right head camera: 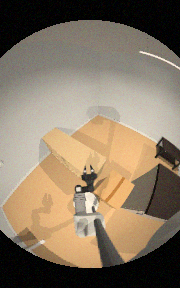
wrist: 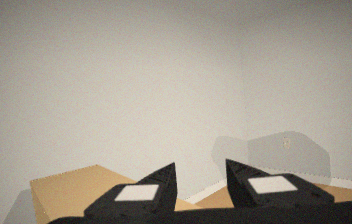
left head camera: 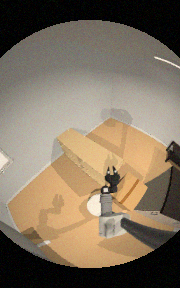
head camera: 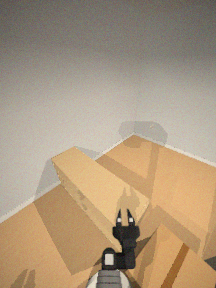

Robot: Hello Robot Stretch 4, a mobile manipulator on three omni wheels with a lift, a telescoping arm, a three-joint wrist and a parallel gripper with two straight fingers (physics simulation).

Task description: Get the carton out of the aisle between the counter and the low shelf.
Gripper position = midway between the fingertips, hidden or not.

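Carton (right head camera: 113, 190) (left head camera: 129, 191); out of frame in the wrist view. Low shelf (head camera: 100, 194) (right head camera: 73, 154) (left head camera: 92, 158). My gripper (wrist: 201, 175).
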